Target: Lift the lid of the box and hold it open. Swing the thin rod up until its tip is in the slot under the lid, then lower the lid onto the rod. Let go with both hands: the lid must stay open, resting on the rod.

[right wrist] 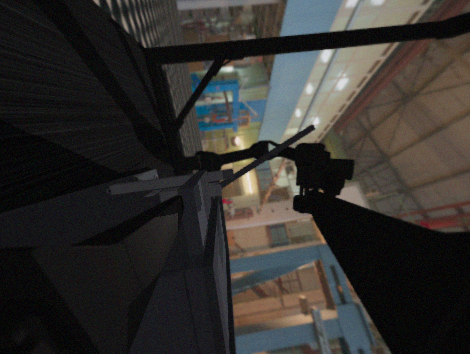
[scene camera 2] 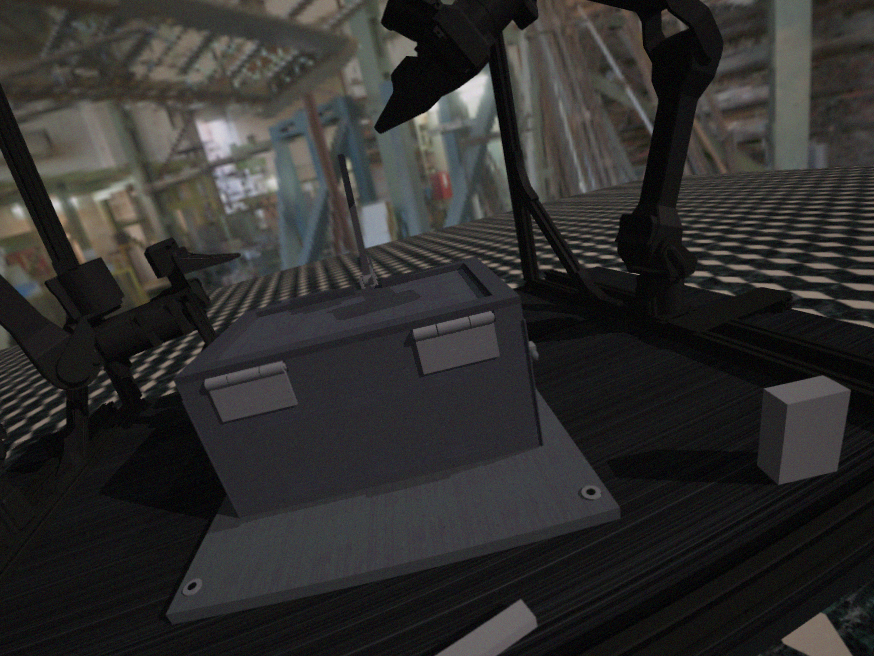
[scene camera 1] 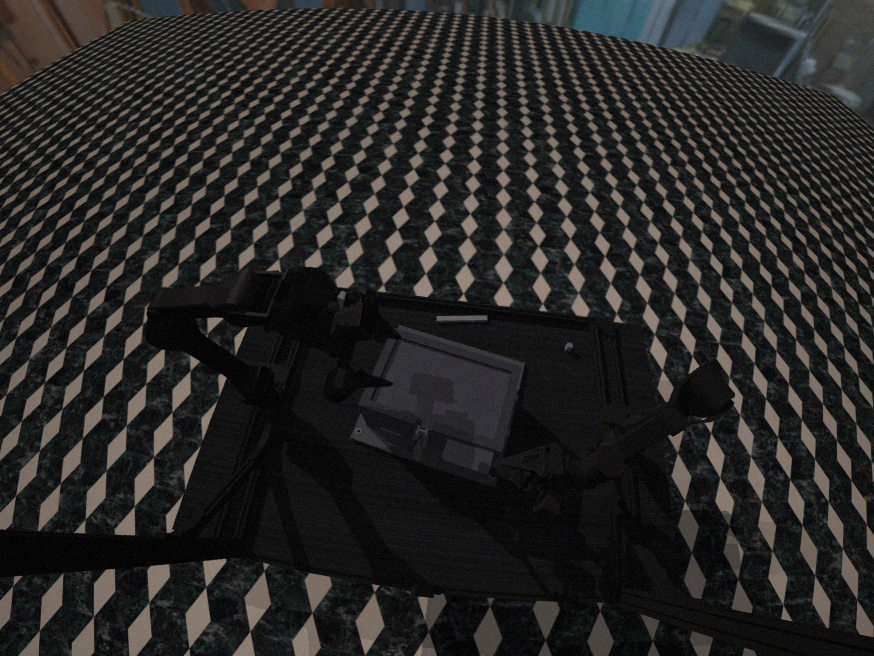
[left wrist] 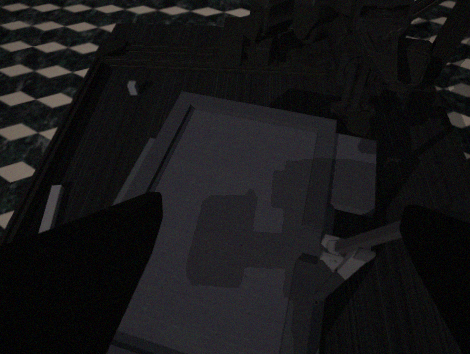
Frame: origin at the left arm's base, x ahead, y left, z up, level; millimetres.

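Seen in the pictures: left gripper, between the fingertips: [right wrist: 302,195] [scene camera 2: 384,124] [scene camera 1: 395,360] [left wrist: 280,210]; right gripper, between the fingertips: [right wrist: 244,199] [scene camera 2: 254,284] [scene camera 1: 494,466] [left wrist: 377,116]; left arm's base, origin of its link: [right wrist: 182,164] [scene camera 2: 661,310] [scene camera 1: 267,398]; right arm's base, origin of its link: [scene camera 2: 0,534] [left wrist: 262,57].
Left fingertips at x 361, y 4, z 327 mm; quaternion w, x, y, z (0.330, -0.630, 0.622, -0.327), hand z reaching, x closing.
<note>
Pixels of each thing's middle, then the offset from my left fingertips to it. "pt": a spot on its surface instead. Level surfaces: height alone.
- grey box, middle of its body: [scene camera 2: 370,373] [right wrist: 187,275] [scene camera 1: 445,386] 246 mm down, 92 mm ahead, 66 mm left
- flat base plate, a spot on its surface: [scene camera 2: 402,540] pt 334 mm down, 112 mm ahead, 214 mm left
- thin rod, middle of its body: [left wrist: 424,221] [scene camera 2: 354,216] [right wrist: 264,157] [scene camera 1: 414,441] 92 mm down, 46 mm ahead, 109 mm right
- small white bar, middle of its body: [left wrist: 47,227] [scene camera 1: 462,318] 341 mm down, 122 mm ahead, 322 mm left
- dark mat, height of its surface: 346 mm down
The grey box [scene camera 1: 435,443] [scene camera 2: 369,417] stands on a flat base plate [scene camera 2: 402,540]. Its lid [scene camera 1: 448,391] [scene camera 2: 304,319] [left wrist: 233,168] lies flat and closed on the box. The thin rod [scene camera 2: 351,208] [right wrist: 269,154] [left wrist: 367,239] stands swung up beside the box's far edge, its tip free in the air. My left gripper [scene camera 1: 369,365] [scene camera 2: 415,85] is open and empty, hovering well above the lid. My right gripper [scene camera 1: 526,465] [scene camera 2: 187,260] is open and empty, low beside the box's front side, clear of the rod.
Two light hinges [scene camera 2: 457,341] [scene camera 2: 248,391] sit on the box's near face in scene camera 2. A small white bar [scene camera 1: 462,318] [scene camera 2: 493,628] lies on the dark mat [scene camera 1: 565,365] behind the box. Checkered table top [scene camera 1: 435,163] all around.
</note>
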